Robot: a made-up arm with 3 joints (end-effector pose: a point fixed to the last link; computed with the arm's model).
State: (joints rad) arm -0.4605 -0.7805 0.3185
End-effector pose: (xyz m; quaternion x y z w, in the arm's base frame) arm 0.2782 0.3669 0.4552 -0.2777 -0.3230 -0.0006 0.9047
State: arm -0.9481 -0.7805 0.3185
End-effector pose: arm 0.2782 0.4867 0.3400 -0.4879 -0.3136 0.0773 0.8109
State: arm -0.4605 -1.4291 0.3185
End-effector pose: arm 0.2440 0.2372 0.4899 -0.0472 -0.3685 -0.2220 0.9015
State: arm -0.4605 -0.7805 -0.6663
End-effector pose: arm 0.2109 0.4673 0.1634 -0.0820 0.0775 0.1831 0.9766
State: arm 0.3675 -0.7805 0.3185
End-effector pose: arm 0.2782 0.0916 0.4851 0.1097 -0.2954 -0.1305 0.9400
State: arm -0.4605 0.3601 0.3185
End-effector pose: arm 0.2386 0.4802 0.2536 -0.5999 -0.1662 0.3746 0.6872
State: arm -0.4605 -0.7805 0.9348
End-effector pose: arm 0.1727 0.3535 0.6277 -0.3691 -0.5401 -0.1184 0.7471
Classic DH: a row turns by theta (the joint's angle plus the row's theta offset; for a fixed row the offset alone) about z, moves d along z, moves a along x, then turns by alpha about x. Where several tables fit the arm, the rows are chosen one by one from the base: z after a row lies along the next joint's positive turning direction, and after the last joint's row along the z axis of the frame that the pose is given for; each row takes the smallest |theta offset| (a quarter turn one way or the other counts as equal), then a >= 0, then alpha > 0; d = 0 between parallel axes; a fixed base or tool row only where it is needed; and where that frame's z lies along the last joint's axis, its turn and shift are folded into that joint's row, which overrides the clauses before.
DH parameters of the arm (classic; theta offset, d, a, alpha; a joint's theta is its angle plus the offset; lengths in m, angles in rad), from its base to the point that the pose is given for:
base (fixed): 1.5708 0.1569 0.1952 1.5708
joint 1: -0.2819 0.4479 -0.0293 -2.6385
joint 2: 1.3223 0.5799 0.0202 -1.7053
joint 3: -0.6286 -0.2341 -0.2489 2.0412
tool (fixed): -2.4882 -0.2499 0 0

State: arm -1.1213 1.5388 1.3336
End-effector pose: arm -0.0812 0.5003 -0.1014 -0.5227 -0.0965 0.8470 0.0007
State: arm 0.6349 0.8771 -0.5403
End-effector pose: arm 0.1044 0.2333 0.1307 -0.2929 0.0845 0.4916 0.8157
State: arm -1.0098 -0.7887 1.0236
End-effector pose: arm 0.1492 0.5858 0.4926 -0.5583 -0.5837 0.0207 0.5892
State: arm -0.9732 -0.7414 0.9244
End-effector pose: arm 0.1783 0.5714 0.4793 -0.5549 -0.5442 0.0395 0.6280
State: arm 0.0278 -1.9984 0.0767
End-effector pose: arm 0.2422 0.0631 0.4025 0.4267 -0.2533 -0.3846 0.7783
